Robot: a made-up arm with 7 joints.
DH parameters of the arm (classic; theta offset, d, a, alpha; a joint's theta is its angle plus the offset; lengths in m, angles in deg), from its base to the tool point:
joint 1: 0 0.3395 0 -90
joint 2: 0 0 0 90
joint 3: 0 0.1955 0.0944 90
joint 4: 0 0 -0.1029 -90
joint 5: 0 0.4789 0 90
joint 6: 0 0 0.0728 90
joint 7: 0 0 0 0
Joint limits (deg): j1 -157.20..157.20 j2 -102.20..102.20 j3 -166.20..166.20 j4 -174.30..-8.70 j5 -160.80..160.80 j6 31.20..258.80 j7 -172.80..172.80
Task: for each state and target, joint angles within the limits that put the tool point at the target. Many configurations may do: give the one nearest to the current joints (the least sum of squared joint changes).
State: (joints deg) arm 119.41 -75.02 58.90 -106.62 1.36 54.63 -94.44
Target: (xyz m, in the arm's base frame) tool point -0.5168 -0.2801 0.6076
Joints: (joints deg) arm 113.57 -73.26 67.41 -104.15 1.90 57.42 -94.44
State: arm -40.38 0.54 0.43 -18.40 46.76 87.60 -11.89
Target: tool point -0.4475 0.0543 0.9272
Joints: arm -12.42 -40.07 -4.27 -8.70 49.23 137.25 -11.89
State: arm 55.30 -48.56 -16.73 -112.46 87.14 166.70 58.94
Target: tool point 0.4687 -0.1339 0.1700
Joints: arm 30.53 4.75 -37.80 -141.88 88.15 154.43 58.94
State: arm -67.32 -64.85 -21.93 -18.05 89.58 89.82 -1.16
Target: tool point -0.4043 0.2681 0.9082
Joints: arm -41.72 -44.34 -22.75 -8.70 93.32 125.93 -1.16
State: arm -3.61 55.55 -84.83 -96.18 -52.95 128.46 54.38
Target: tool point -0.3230 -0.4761 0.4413
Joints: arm -19.78 57.60 -109.95 -131.87 -55.23 128.76 54.38
